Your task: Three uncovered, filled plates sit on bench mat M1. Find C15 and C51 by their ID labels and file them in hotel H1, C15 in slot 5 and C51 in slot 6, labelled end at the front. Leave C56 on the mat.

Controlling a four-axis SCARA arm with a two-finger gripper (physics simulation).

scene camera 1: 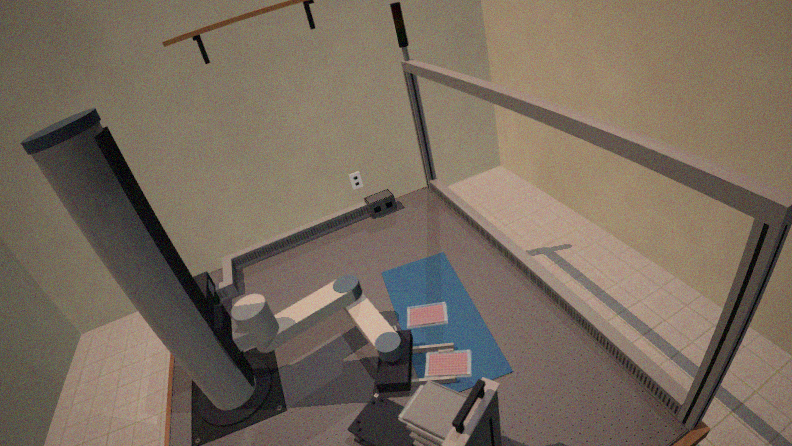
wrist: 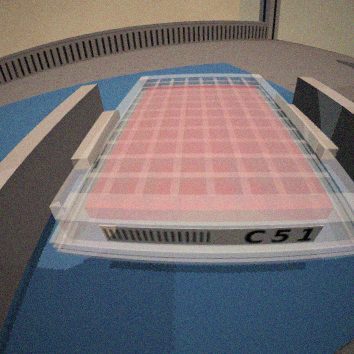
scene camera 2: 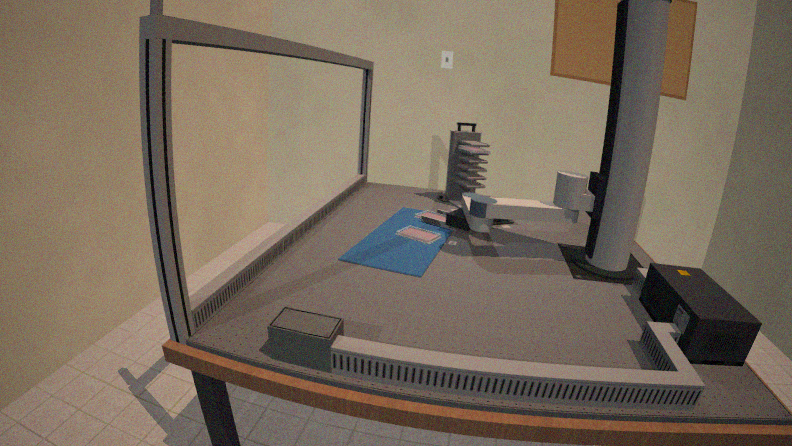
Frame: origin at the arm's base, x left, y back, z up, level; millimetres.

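Seen in the pictures: gripper, fingertip midpoint: [scene camera 1: 454, 361] [wrist: 199, 93] [scene camera 2: 429, 214]; arm's base, link origin: [scene camera 1: 236, 393] [scene camera 2: 604, 267].
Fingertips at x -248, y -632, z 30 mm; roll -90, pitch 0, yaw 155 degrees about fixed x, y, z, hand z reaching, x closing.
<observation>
Pixels of each thing's top centre, then the offset from my fingertips to it. "pt": a spot on its surface instead.
- Plate C51, top centre: [wrist: 203, 107] [scene camera 1: 447, 362] [scene camera 2: 434, 215] dy +18, dx +8, dz +0 mm
- pink plate, top centre: [scene camera 1: 426, 313] [scene camera 2: 418, 232] dy -12, dx +211, dz +0 mm
- Hotel H1, top centre: [scene camera 1: 455, 393] [scene camera 2: 469, 123] dy +111, dx -298, dz +336 mm
- pinkish layer, top centre: [scene camera 2: 474, 147] dy +142, dx -257, dz +238 mm
- dark flat base, top centre: [scene camera 1: 386, 422] dy +236, dx -113, dz +53 mm
- small grey box, top centre: [scene camera 2: 305, 322] [scene camera 1: 378, 196] dy -118, dx +915, dz +58 mm
- slotted duct, surface spot: [scene camera 2: 498, 376] pt dy +228, dx +953, dz +36 mm
- black box, surface spot: [scene camera 2: 703, 310] pt dy +698, dx +760, dz +98 mm
Plate C51 [scene camera 1: 447, 363] [scene camera 2: 431, 216] [wrist: 205, 150] is a clear plate with pink wells, level at the mat's hotel end; its C51 label faces the wrist camera. My gripper [scene camera 1: 453, 363] [wrist: 199, 93] is shut on it, one pad against each long side. Whether it touches the mat cannot be told. Another pink plate [scene camera 1: 426, 314] [scene camera 2: 419, 234] lies on blue mat M1 [scene camera 1: 412, 279] [scene camera 2: 382, 254] [wrist: 200, 310], label unreadable. Hotel H1 [scene camera 1: 481, 412] [scene camera 2: 454, 166] stands beyond the mat's end, with stacked shelves. A pinkish layer [scene camera 2: 473, 149] shows near its top; its label cannot be read.
A dark flat base [scene camera 1: 382, 418] lies beside the hotel. The arm's column [scene camera 1: 138, 265] [scene camera 2: 631, 138] stands on the bench. A metal frame [scene camera 1: 581, 124] [scene camera 2: 266, 47] runs along one side. A small grey box [scene camera 1: 380, 203] [scene camera 2: 304, 332], slotted duct [scene camera 2: 498, 376] and black box [scene camera 2: 703, 310] stand near the edges.
</observation>
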